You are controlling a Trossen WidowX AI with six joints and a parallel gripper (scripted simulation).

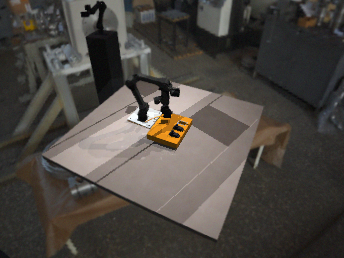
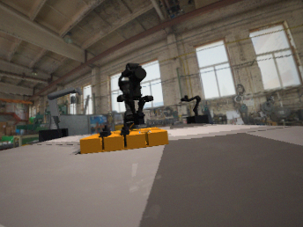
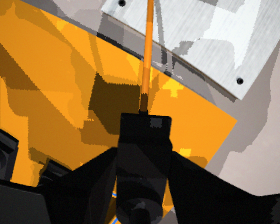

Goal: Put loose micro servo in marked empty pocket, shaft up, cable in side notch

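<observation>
My gripper tip is now 10 cm above the orange deck, 6 cm to the left of it and 2 cm short of it.
</observation>
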